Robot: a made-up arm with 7 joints. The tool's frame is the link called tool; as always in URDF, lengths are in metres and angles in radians.
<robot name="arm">
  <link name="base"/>
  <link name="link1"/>
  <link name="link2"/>
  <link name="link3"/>
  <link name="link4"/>
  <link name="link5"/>
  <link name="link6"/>
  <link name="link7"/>
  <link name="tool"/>
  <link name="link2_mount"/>
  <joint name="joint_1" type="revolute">
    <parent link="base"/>
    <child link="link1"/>
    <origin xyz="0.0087 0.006 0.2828" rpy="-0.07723 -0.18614 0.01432"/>
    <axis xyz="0 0 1"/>
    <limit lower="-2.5" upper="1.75"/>
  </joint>
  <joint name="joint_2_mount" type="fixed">
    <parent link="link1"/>
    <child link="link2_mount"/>
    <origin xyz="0.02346 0.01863 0.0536" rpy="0 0 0"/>
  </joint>
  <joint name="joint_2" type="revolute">
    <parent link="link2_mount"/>
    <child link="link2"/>
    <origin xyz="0.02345 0.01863 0.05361" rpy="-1.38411 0 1.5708"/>
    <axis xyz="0 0 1"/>
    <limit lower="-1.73" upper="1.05"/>
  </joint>
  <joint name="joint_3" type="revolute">
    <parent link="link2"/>
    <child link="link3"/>
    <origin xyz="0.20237 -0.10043 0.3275" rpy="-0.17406 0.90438 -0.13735"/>
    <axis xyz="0 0 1"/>
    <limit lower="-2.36" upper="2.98"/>
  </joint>
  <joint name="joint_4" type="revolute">
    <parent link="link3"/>
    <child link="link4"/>
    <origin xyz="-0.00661 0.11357 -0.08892" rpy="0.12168 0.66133 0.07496"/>
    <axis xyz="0 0 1"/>
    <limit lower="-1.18" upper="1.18"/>
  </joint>
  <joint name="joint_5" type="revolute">
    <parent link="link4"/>
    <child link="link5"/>
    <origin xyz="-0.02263 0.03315 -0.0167" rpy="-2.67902 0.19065 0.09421"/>
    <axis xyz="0 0 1"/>
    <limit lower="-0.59" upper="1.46"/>
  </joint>
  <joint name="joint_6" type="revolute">
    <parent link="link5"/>
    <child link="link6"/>
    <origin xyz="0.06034 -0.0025 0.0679" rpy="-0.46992 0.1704 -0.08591"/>
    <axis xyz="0 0 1"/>
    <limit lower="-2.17" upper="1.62"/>
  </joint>
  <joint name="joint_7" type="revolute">
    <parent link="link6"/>
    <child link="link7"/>
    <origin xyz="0.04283 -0.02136 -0.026" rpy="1.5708 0 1.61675"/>
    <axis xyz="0 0 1"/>
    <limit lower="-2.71" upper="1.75"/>
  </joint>
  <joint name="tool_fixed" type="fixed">
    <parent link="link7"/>
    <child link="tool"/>
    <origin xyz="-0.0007 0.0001 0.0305" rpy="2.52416 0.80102 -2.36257"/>
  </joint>
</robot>
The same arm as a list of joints. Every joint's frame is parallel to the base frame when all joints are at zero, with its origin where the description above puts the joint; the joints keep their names.
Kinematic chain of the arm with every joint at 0, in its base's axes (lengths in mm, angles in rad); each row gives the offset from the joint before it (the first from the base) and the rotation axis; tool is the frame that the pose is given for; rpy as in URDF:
joint_1: xyz 8.7 6 282.8 axis -0.185599 0.0745 0.979797
joint_2: xyz 26.2 45.8 110.9 axis -x
joint_3: xyz -327.5 209.4 84.8 axis -0.608832 0.783341 -0.125306
joint_4: xyz 61.1 -82.3 -101.7 axis +y
joint_5: xyz -21 -16.7 -34.2 axis -0.189898 -0.878691 -0.437996
joint_6: xyz 46.4 -70 -34.7 axis -y
joint_7: xyz 41.8 26 -23.3 axis +x
tool: xyz 30.5 -0.1 -0.7 rpy -1.5594 0.5181 2.5438
Joint limits (rad, base to tool): -2.5..1.75 -1.73..1.05 -2.36..2.98 -1.18..1.18 -0.59..1.46 -2.17..1.62 -2.71..1.75

